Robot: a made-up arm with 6 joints.
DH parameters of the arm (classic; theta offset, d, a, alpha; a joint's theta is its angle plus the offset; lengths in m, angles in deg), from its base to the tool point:
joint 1: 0 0.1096 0 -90
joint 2: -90 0 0.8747 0
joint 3: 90 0.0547 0 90
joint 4: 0 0.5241 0 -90
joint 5: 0 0 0 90
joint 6: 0 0.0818 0 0
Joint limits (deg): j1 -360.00..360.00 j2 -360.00..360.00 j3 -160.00..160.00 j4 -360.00..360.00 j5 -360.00..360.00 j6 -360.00..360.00
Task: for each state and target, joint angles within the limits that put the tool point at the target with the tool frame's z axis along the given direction. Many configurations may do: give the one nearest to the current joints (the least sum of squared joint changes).
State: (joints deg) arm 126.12 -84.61 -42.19 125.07 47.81 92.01
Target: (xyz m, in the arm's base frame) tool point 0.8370 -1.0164 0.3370 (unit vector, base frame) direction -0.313 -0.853 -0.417
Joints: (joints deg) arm 134.79 -62.43 -43.44 109.77 61.03 92.01
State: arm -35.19 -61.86 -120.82 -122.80 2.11 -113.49
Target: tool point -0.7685 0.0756 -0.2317 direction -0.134 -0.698 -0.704
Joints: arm -5.86 -74.42 -113.85 -77.05 46.57 -113.49
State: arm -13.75 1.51 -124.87 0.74 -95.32 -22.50
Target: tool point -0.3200 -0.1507 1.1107 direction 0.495 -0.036 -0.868
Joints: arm 30.36 6.40 -73.63 23.65 -135.49 -22.50
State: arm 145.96 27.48 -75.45 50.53 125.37 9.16
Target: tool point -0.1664 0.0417 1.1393 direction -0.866 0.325 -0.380
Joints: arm 136.58 33.66 -84.25 55.43 154.14 9.16
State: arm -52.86 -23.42 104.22 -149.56 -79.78 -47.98
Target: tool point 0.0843 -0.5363 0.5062 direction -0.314 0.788 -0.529
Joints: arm -84.76 17.50 121.29 -194.07 -97.92 -47.98
